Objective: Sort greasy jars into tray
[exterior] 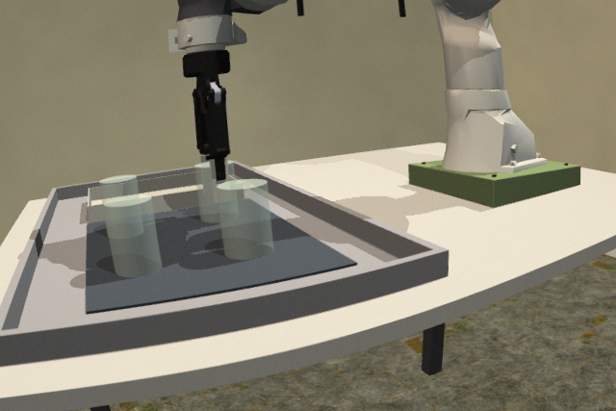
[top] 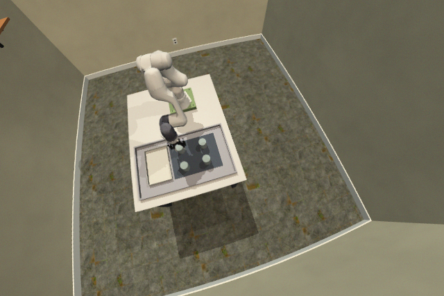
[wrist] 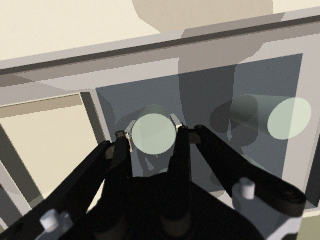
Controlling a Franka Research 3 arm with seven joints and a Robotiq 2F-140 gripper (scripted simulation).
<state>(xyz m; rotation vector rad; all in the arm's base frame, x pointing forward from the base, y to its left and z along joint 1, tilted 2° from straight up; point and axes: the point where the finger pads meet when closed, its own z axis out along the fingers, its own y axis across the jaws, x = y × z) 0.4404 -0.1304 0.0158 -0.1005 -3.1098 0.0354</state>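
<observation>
Right now my hand is 22 cm to the left of the cream tray, 6 cm short of it and 6 cm above it. The rest, counted from my hand: dark mat: 10 cm to the left, 8 cm ahead, 6 cm below.
</observation>
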